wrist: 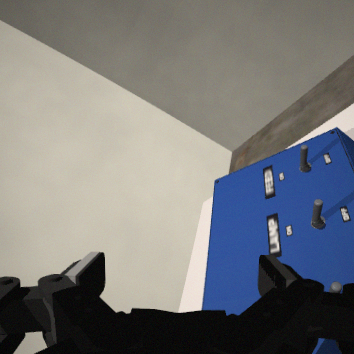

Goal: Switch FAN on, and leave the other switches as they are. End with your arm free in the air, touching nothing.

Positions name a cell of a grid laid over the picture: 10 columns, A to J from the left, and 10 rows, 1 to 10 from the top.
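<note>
A blue switch panel (H6) is visible, together with my gripper (F8).
</note>
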